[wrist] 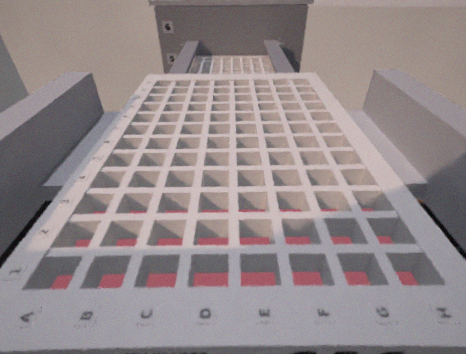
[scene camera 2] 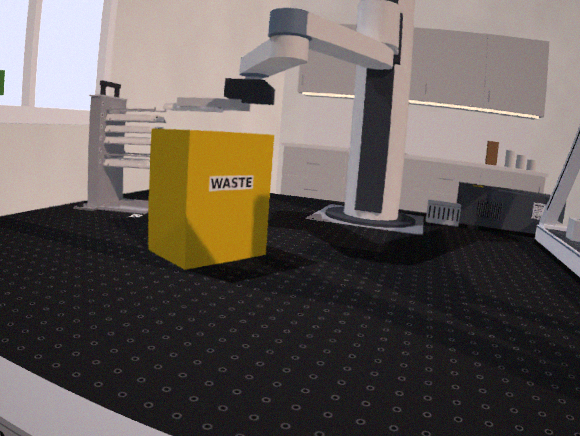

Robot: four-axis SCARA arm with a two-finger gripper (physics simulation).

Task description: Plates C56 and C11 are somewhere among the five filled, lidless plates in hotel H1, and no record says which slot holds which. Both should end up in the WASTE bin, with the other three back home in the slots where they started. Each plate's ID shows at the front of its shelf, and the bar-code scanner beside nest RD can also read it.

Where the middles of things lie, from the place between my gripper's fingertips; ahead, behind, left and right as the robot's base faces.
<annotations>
Now: the hotel H1 [scene camera 2: 105, 184] 5 cm ahead of my hand, 20 cm to the right of it and 13 cm below it. The rest, counted from my hand: dark grey box [scene camera 2: 519, 204]: 39 cm behind, 83 cm to the left, 21 cm below.
</annotations>
